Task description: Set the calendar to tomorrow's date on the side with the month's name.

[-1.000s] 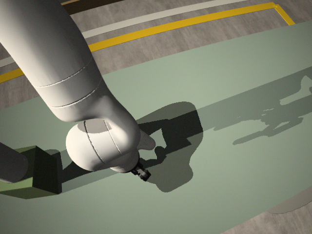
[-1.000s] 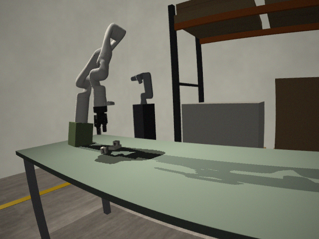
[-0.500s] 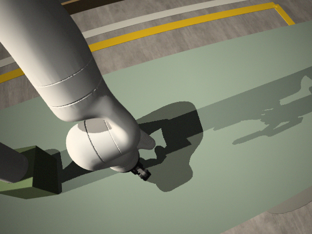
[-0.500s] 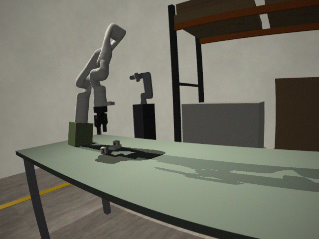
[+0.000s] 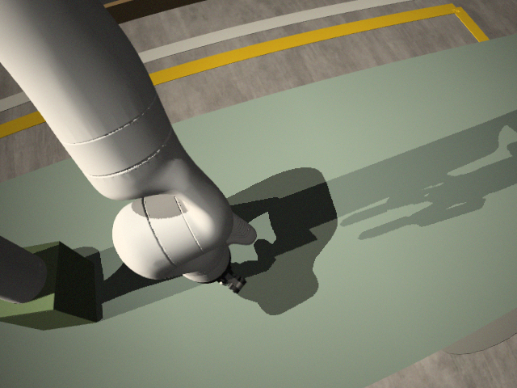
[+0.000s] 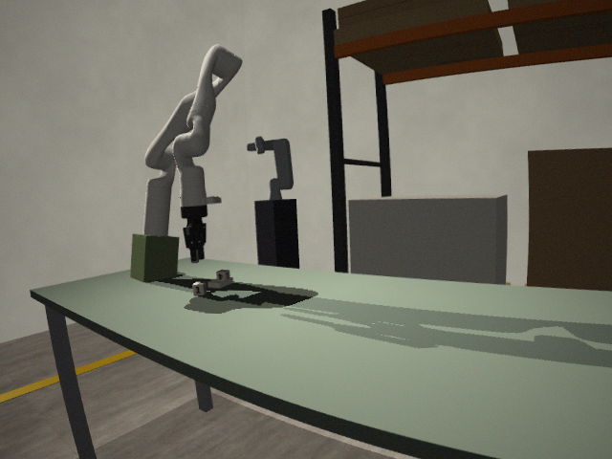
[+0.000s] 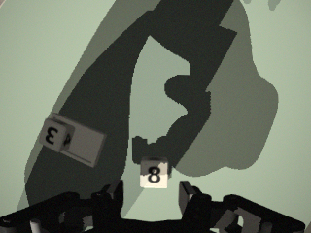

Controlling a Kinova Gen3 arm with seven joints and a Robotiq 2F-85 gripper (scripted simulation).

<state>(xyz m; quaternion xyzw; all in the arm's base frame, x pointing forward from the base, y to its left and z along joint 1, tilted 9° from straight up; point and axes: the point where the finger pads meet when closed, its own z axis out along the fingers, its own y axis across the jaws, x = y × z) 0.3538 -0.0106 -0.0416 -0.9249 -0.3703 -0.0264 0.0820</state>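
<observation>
Now: hand 100 mm above the white cube. Round my hand: white tray 100 mm to the left, 100 mm below, 50 mm behind.
</observation>
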